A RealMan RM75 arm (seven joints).
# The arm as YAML. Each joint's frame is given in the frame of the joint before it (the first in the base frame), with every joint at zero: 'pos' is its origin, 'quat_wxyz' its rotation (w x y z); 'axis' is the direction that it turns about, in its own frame. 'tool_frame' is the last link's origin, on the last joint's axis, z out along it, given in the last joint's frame.
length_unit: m
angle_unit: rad
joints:
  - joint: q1
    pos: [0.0, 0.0, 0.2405]
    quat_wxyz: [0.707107, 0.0, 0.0, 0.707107]
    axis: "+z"
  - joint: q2
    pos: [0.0, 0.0, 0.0]
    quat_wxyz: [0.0, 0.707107, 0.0, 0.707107]
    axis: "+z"
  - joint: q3
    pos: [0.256, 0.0, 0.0]
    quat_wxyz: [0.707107, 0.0, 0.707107, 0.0]
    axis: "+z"
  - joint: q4
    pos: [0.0, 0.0, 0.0]
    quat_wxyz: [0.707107, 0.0, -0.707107, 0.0]
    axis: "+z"
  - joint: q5
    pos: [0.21, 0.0, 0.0]
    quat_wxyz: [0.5, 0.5, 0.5, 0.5]
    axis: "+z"
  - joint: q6
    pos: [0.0, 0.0, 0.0]
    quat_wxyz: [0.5, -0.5, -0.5, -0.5]
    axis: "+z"
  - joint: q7
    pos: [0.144, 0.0, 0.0]
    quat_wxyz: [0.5, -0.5, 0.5, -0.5]
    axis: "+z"
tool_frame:
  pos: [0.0, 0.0, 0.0]
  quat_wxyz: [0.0, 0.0, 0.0, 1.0]
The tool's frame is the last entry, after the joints.
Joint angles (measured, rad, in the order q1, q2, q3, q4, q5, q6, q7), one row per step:
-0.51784, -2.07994, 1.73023, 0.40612, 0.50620, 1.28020, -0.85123
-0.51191, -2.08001, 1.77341, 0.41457, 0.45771, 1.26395, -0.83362
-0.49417, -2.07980, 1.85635, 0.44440, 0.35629, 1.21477, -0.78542
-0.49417, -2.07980, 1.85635, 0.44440, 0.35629, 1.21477, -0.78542
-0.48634, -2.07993, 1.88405, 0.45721, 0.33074, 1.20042, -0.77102
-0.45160, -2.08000, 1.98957, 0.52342, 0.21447, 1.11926, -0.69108
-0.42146, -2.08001, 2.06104, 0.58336, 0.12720, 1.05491, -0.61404
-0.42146, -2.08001, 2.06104, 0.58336, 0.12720, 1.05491, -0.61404
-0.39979, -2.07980, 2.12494, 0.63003, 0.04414, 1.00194, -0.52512
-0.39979, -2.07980, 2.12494, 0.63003, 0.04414, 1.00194, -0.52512
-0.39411, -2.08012, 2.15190, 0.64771, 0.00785, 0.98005, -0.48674
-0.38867, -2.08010, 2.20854, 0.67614, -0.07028, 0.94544, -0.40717
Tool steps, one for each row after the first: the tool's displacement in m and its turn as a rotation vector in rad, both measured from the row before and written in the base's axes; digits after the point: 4 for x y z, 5 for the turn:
0.0006, -0.0010, -0.0025, 0.00660, -0.00046, 0.00649
0.0007, -0.0009, -0.0044, 0.02806, 0.00630, 0.02123
0.0000, 0.0000, 0.0000, 0.00000, 0.00000, 0.00000
0.0006, -0.0017, -0.0023, 0.00364, 0.00405, 0.00205
0.0028, -0.0043, -0.0084, 0.03563, 0.02261, 0.02135
0.0032, -0.0040, -0.0058, 0.03490, 0.01892, 0.01513
0.0000, 0.0000, 0.0000, 0.00000, 0.00000, 0.00000
0.0029, -0.0040, -0.0057, 0.03566, 0.02692, 0.00785
0.0000, 0.0000, 0.0000, 0.00000, 0.00000, 0.00000
0.0018, -0.0015, -0.0028, 0.01286, 0.01188, 0.00244
0.0040, -0.0031, -0.0056, 0.02313, 0.02267, 0.00020

